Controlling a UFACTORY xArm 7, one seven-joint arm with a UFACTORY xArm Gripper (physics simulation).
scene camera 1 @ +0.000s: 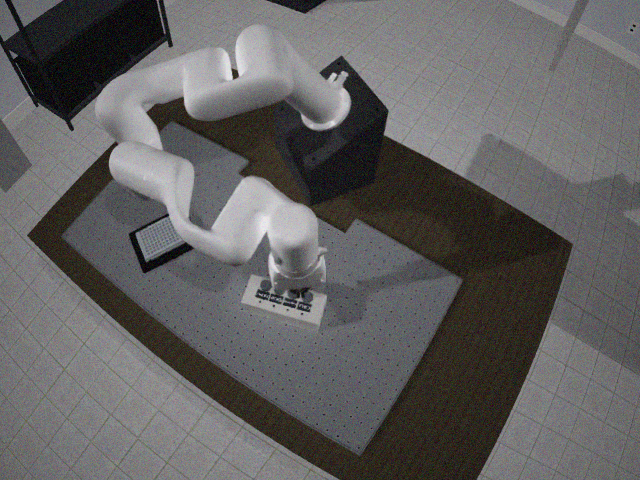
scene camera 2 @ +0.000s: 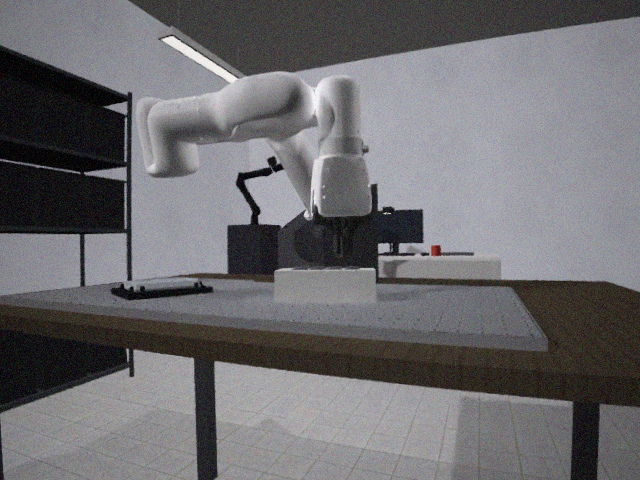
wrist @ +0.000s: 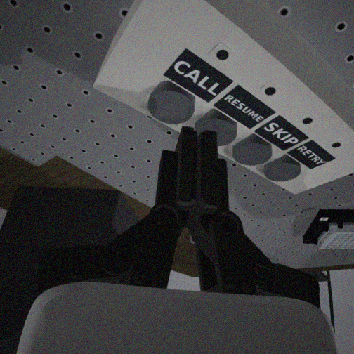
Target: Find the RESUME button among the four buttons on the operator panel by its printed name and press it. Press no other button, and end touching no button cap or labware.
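Frame: origin at the arm's base, x ahead, y left, z up, level; metres.
Seen in the pictures: gripper, fingertip midpoint: (scene camera 1: 300, 291) (scene camera 2: 343, 257); arm's base at its link origin: (scene camera 1: 326, 107).
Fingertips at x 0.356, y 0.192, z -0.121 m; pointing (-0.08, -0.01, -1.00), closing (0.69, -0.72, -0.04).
Note:
Pixels of each thing's middle, then the offset from my fingertips to it. "pt": a spot on its surface instead. Level surfaces: height alone.
- white operator panel at the middle of its body: (scene camera 2: 326, 283) (scene camera 1: 284, 303) 0.027 m ahead, 0.022 m right, 0.045 m down
- white well plate at the middle of its body: (scene camera 2: 161, 283) (scene camera 1: 162, 236) 0.070 m ahead, 0.362 m right, 0.053 m down
- black holder at a spot on its surface: (scene camera 2: 129, 295) (scene camera 1: 143, 272) pt 0.167 m ahead, 0.338 m right, 0.063 m down
- grey perforated board at its surface level: 0.073 m down
The white operator panel (scene camera 1: 250, 297) (scene camera 2: 325, 286) (wrist: 150, 50) carries four round grey caps beside dark printed labels. In the wrist view, the CALL cap (wrist: 171, 102) is leftmost, then the RESUME cap (wrist: 217, 124), the SKIP cap (wrist: 252, 151) and the RETRY cap (wrist: 282, 169). My gripper (scene camera 1: 297, 292) (scene camera 2: 339, 255) (wrist: 191, 146) is shut and empty, pointing down. In the wrist view its tips overlap the lower left part of the RESUME cap. In scene camera 2 a small gap shows between tips and panel top. Whether RESUME is pressed in cannot be told.
A white well plate (scene camera 1: 159, 238) (scene camera 2: 161, 283) (wrist: 340, 238) sits in a black holder (scene camera 1: 146, 267) (scene camera 2: 129, 295) (wrist: 311, 231), to the panel's left in the scene views. Both are on the grey perforated board (scene camera 1: 341, 382) (scene camera 2: 465, 320). The dark arm pedestal (scene camera 1: 343, 160) stands behind the panel.

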